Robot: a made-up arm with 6 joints.
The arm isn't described. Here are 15 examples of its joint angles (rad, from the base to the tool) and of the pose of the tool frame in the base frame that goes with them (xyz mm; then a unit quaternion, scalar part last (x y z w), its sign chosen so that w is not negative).
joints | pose
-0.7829 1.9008 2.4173 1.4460 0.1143 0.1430 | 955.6 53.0 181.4 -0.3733 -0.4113 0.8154 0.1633
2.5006 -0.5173 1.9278 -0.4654 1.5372 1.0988 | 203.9 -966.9 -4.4 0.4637 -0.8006 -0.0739 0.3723
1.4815 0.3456 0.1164 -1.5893 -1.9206 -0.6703 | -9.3 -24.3 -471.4 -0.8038 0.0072 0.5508 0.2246
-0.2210 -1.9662 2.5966 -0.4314 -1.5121 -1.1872 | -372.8 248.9 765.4 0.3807 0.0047 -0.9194 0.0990
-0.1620 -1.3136 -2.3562 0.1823 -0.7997 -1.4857 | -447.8 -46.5 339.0 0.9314 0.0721 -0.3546 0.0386
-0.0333 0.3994 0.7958 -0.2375 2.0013 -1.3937 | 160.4 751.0 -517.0 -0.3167 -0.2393 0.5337 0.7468
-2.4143 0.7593 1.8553 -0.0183 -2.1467 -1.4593 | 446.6 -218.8 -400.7 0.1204 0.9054 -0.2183 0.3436
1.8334 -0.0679 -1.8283 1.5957 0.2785 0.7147 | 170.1 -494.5 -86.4 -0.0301 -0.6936 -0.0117 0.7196
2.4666 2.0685 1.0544 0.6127 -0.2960 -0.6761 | -611.8 -100.1 579.8 -0.7479 0.4283 0.3656 0.3514
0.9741 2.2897 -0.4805 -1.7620 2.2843 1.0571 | 438.3 451.1 931.1 0.3703 -0.2982 0.8409 0.2586
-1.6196 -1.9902 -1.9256 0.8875 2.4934 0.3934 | 150.4 778.5 927.0 0.6030 -0.1331 0.6800 0.3953
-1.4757 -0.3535 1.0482 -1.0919 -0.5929 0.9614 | 695.1 183.4 -181.1 -0.5032 0.5093 -0.6465 0.2635
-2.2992 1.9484 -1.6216 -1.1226 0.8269 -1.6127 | 81.7 -371.1 813.7 0.7060 0.2748 0.2491 0.6033
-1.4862 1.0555 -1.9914 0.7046 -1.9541 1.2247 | 529.6 -165.5 -87.6 -0.7596 -0.0637 -0.3560 0.5405
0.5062 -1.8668 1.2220 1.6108 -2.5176 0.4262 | -740.4 96.4 667.6 0.6370 -0.4770 0.6047 0.0319
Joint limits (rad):
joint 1: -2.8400..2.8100
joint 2: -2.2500..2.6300
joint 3: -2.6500..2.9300
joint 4: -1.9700..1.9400
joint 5: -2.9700..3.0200
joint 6: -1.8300..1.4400
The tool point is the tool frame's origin. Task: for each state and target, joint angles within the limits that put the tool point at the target. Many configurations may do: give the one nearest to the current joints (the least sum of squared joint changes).
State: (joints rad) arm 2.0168 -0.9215 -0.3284 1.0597 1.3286 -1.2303
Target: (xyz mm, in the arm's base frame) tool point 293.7 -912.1 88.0
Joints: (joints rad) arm 1.9321 -1.6751 -0.2437 0.9273 1.3926 -1.1878
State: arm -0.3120 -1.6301 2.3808 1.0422 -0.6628 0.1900
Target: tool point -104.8 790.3 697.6
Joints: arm -0.6265 -1.7627 2.3507 0.9733 -0.5664 0.4388
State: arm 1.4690 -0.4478 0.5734 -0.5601 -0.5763 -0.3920
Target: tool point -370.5 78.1 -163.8
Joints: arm 0.8434 -0.0914 0.4474 -0.2811 -0.2989 -0.4537
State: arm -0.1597 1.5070 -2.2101 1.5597 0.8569 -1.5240
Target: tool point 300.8 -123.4 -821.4
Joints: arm -0.2555 0.9209 -2.1590 1.5273 0.8411 -1.6918
